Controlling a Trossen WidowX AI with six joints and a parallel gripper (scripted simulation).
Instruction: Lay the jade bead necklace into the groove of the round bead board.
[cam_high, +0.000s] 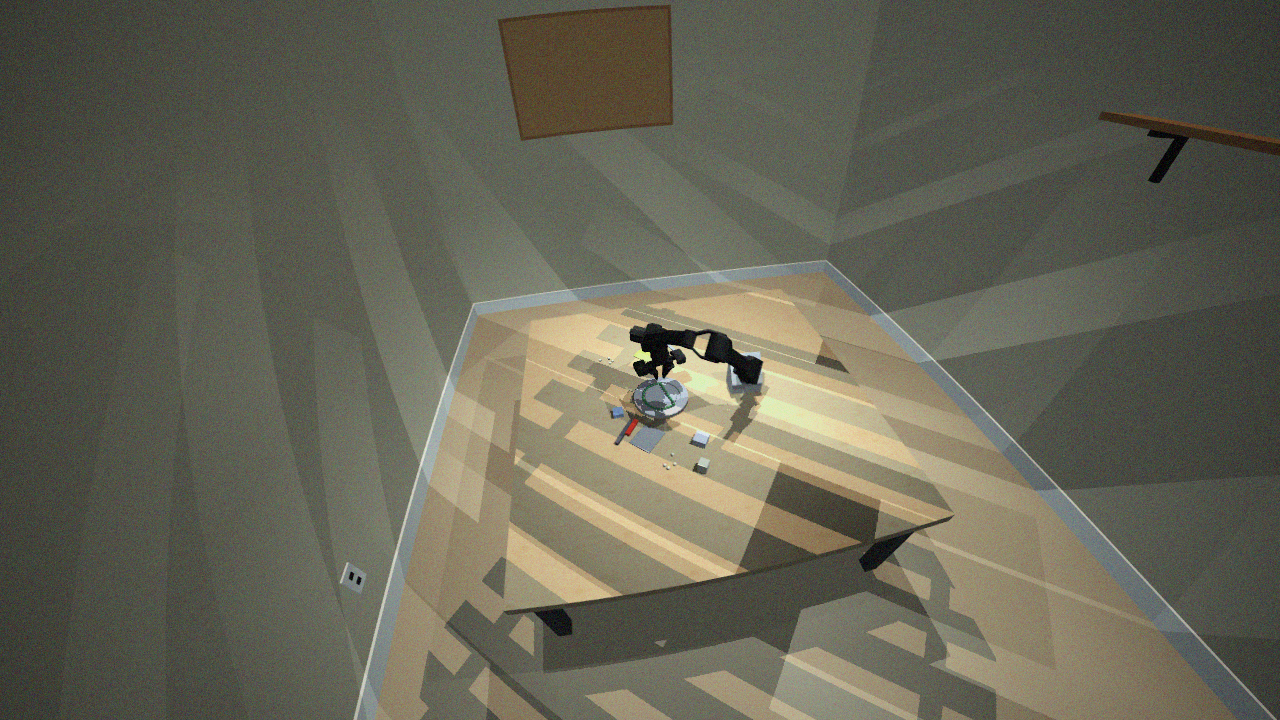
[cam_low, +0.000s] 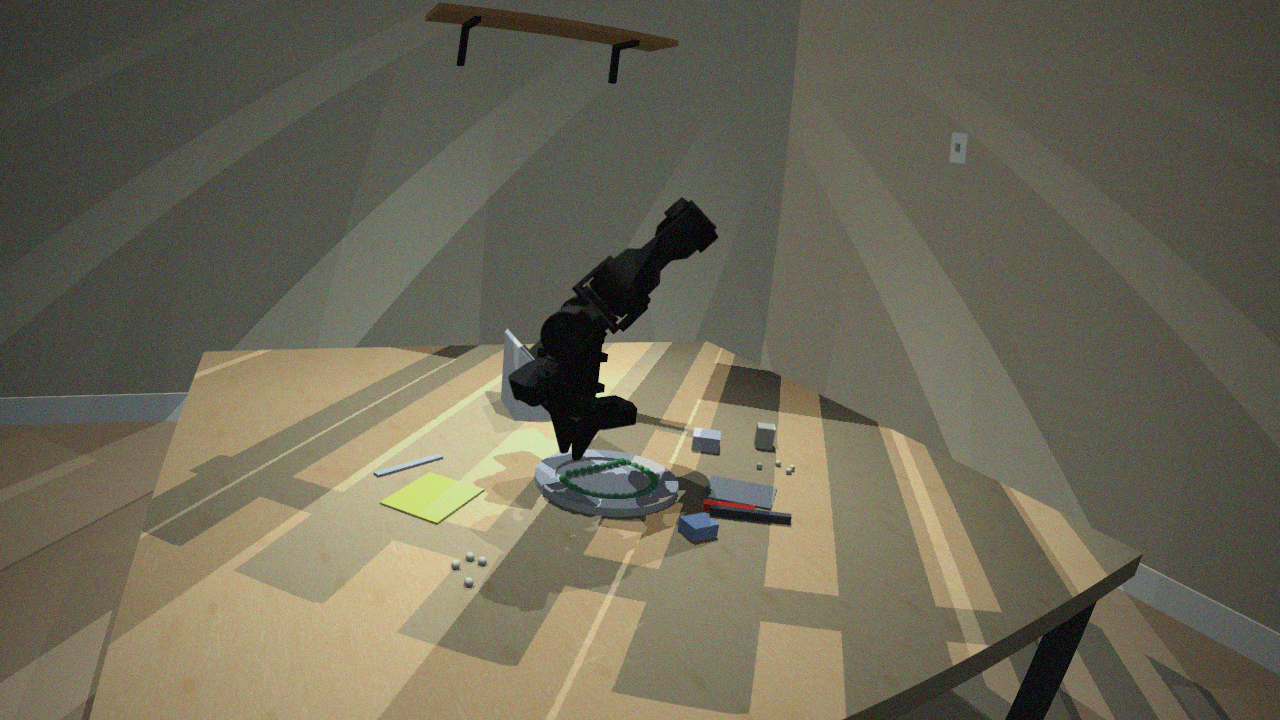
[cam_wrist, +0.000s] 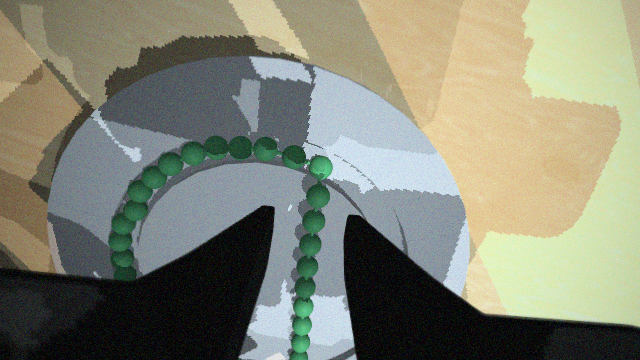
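My gripper tip is now 1 cm short of the round grey bead board, 5 cm to the right of it and 3 cm above it. Also, from my gripper tip: grey rod: 12 cm behind, 20 cm to the right, 4 cm below; yellow sheet: 2 cm behind, 19 cm to the right, 4 cm below; blue block: 18 cm ahead, 9 cm to the left, 4 cm below.
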